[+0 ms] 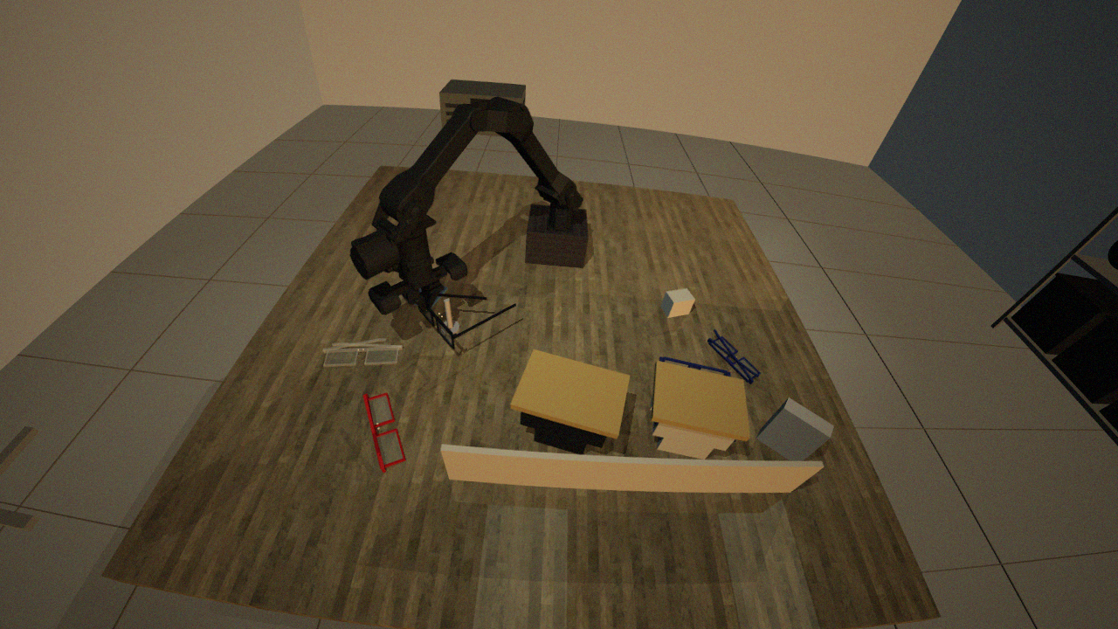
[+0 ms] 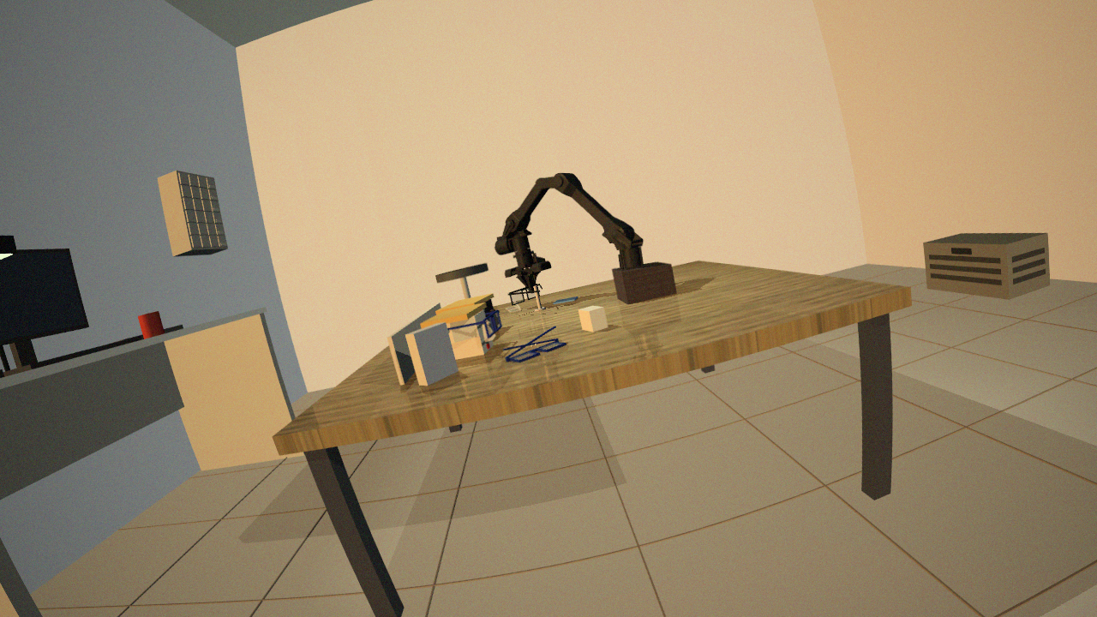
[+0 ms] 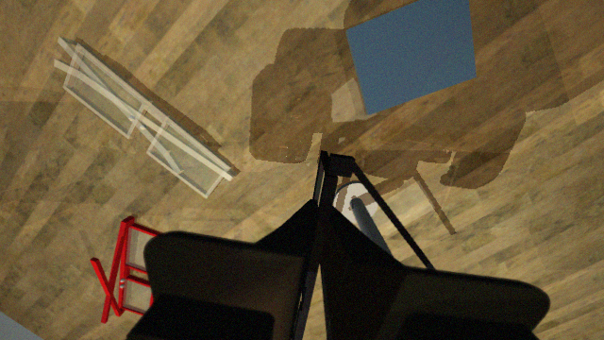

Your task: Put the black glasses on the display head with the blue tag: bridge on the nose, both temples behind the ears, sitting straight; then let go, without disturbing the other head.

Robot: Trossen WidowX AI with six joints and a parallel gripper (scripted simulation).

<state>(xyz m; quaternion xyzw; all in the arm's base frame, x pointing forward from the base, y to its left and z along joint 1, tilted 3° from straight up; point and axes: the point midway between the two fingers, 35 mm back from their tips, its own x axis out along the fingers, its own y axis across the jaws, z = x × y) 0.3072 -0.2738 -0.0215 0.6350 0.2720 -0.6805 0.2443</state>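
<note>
My gripper tip is 40 mm to the right of the peg stand, 30 mm above it and 10 mm past it. The rest, counted from my gripper tip: small cube (570 mm to the left, 120 mm behind, 30 mm below); blue block (110 mm behind, 50 mm below, 30 mm to the right); long tan board (400 mm to the left, 320 mm ahead).
</note>
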